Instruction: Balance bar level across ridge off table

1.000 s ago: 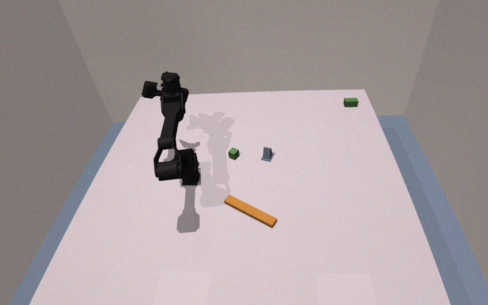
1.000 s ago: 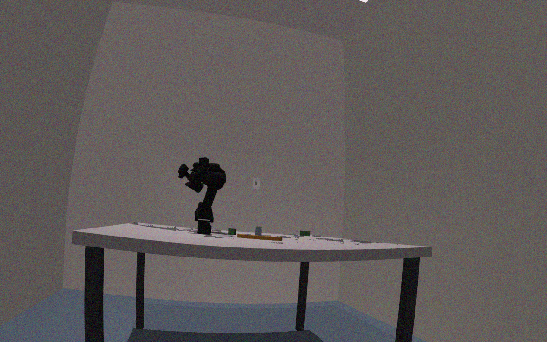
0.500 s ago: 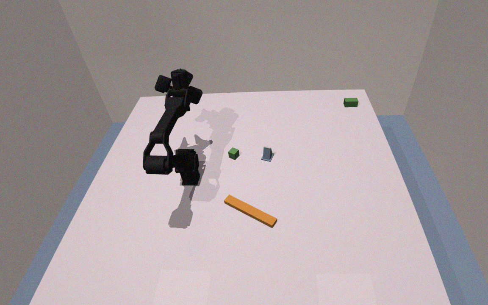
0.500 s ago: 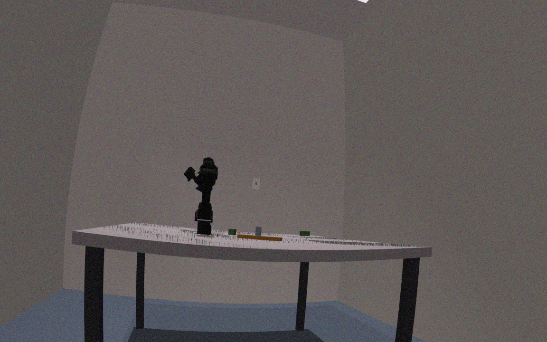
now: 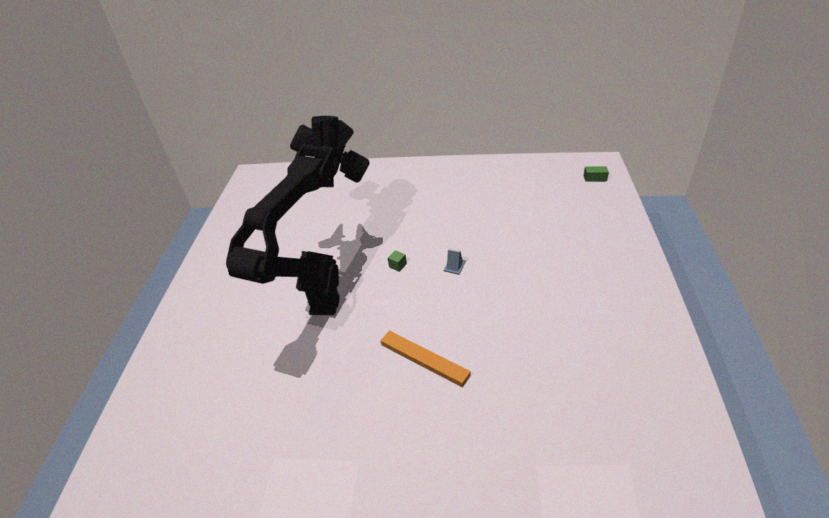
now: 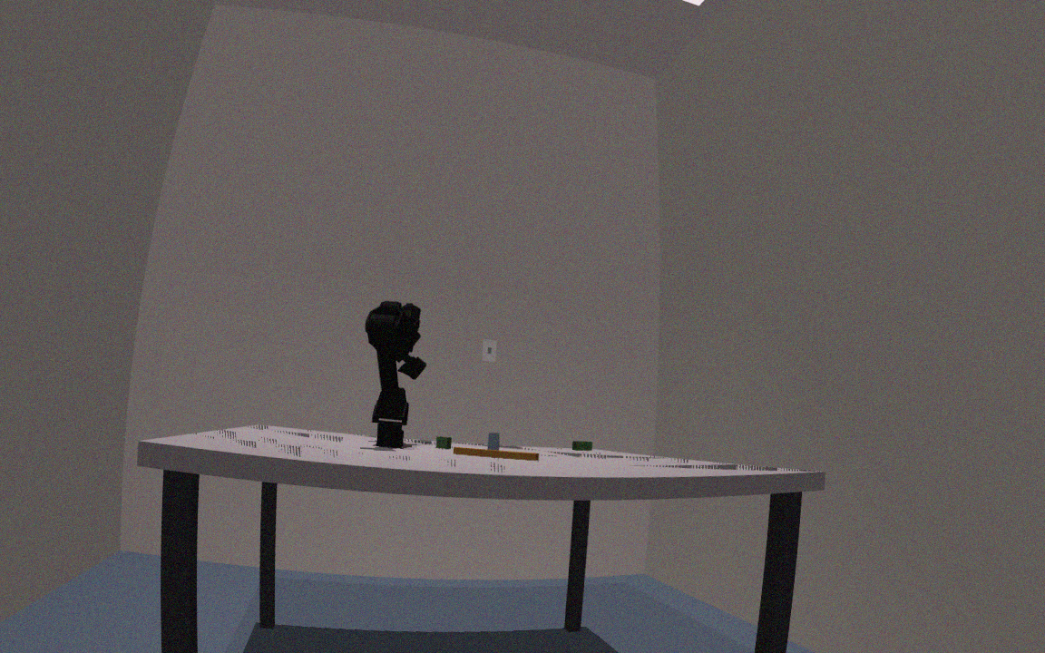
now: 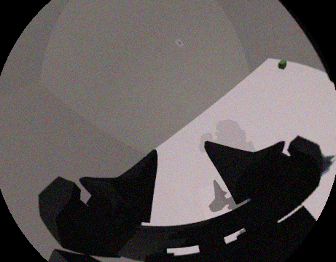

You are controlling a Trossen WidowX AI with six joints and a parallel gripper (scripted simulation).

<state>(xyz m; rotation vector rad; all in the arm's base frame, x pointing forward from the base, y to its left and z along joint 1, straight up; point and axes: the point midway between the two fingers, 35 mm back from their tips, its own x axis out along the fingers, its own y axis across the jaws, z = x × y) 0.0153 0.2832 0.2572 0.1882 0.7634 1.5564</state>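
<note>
The orange bar is 240 mm ahead of my gripper tip, 470 mm to the right of it and 240 mm below it.
</note>
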